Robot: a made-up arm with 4 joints.
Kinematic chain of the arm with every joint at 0, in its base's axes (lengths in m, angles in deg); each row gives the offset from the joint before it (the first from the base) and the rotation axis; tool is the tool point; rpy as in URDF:
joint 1: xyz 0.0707 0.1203 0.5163 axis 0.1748 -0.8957 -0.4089
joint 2: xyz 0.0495 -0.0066 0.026 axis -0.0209 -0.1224 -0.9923
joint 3: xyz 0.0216 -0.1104 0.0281 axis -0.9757 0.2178 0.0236
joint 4: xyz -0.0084 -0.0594 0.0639 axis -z
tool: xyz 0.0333 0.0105 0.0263 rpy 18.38 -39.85 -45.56
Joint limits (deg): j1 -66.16..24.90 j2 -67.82..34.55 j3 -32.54..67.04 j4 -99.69..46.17
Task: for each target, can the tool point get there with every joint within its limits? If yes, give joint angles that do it. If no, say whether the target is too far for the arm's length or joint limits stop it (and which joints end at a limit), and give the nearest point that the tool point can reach.
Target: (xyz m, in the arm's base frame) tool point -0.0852 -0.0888 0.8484
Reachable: no: too far | nearest point 0.0067 -0.0390 0.6657 | short by 0.210 m
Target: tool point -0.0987 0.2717 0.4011
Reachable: no: joint limits stop it (at a limit: joint 1, joint 2, joint 3) | nearest point 0.1884 0.2250 0.4647 | short by 0.298 m
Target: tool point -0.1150 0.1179 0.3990
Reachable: no: joint limits stop it (at a limit: joint 1, joint 2, joint 3, joint 4) | nearest point -0.0567 -0.0143 0.5763 | short by 0.229 m
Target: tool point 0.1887 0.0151 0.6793
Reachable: yes | joints 1.29 -4.03 43.58 33.19
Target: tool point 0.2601 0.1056 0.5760
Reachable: yes | joints -32.39 -26.95 34.83 -48.83
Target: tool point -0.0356 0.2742 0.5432
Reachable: no: joint limits stop it (at a limit: joint 1, joint 2, joint 3) | nearest point 0.1875 0.2196 0.4673 | short by 0.242 m
